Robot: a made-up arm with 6 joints.
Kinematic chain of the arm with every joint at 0, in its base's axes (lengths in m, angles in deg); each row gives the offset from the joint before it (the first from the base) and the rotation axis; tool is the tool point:
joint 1: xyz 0 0 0.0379 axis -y
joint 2: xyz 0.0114 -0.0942 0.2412 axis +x
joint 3: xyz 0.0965 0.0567 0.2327 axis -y
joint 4: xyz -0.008 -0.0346 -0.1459 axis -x
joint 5: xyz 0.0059 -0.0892 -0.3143 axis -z
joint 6: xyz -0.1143 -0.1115 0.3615 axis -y
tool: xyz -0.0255 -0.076 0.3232
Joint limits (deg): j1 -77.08..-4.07 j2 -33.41..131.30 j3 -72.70..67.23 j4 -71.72..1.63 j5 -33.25..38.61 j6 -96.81..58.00
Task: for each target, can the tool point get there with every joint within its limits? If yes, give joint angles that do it. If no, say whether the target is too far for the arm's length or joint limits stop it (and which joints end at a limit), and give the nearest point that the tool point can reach.
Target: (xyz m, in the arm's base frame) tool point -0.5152 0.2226 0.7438
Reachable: no: joint limits stop it (at a limit: joint 1, joint 2, joint 4, joint 6) | nearest point -0.2566 0.1274 0.6474 | short by 0.292 m
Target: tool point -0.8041 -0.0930 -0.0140
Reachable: no: joint limits stop it (at a limit: joint 2, joint 3, joint 4, joint 5, joint 6) | nearest point -0.5019 -0.1148 0.0055 | short by 0.304 m
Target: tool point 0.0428 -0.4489 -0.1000
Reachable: yes | joints -53.62 79.98 44.43 -17.75 13.01 -49.30
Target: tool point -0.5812 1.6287 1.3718
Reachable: no: too far | nearest point -0.0319 0.2851 0.7806 | short by 1.567 m
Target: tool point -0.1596 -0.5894 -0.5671
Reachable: no: joint limits stop it (at a limit: joint 2, joint 3, joint 4, joint 6) | nearest point -0.0902 -0.4350 -0.3041 | short by 0.313 m
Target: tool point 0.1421 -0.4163 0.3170
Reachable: yes | joints -15.07 -16.96 -45.32 -52.13 -2.41 -59.69
